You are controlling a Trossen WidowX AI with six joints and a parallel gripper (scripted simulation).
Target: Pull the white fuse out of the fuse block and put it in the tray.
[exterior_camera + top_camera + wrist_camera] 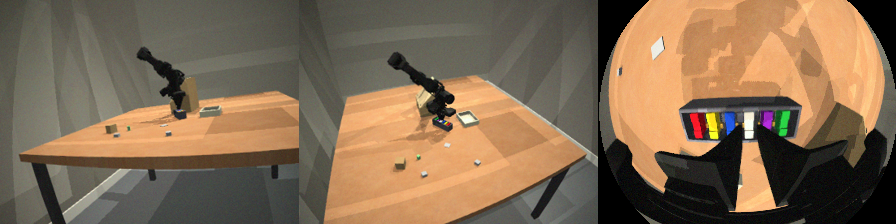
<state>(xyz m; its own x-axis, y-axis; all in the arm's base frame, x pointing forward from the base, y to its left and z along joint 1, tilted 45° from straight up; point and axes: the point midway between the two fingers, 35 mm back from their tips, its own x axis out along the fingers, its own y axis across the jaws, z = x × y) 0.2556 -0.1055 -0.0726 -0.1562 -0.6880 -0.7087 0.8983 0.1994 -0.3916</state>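
Now: the white fuse 2 cm below my gripper tip. The rest, counted from my gripper tip: white tray: 2 cm ahead, 18 cm to the left, 4 cm below; then small green cube: 21 cm ahead, 22 cm to the right, 3 cm below; then brown cube: 22 cm ahead, 31 cm to the right, 2 cm below.
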